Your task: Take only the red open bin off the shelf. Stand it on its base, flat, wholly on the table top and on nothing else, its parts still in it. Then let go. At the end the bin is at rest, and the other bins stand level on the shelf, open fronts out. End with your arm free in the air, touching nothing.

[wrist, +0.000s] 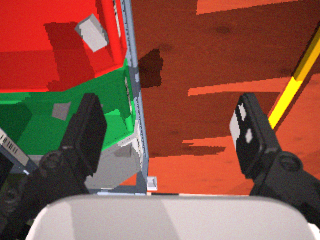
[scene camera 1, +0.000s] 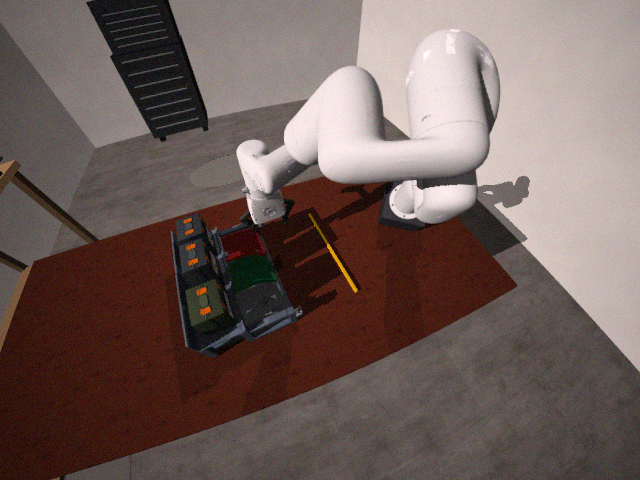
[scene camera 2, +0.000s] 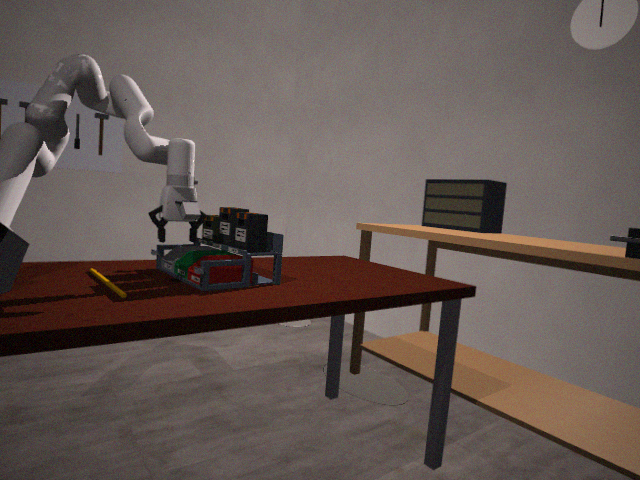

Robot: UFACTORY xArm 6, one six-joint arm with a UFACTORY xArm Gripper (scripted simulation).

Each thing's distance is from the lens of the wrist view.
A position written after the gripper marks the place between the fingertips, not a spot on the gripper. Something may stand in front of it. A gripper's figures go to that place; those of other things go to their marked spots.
gripper [wrist: 168, 109]: 0.13 m
grey part [wrist: 90, 30]: 0.22 m
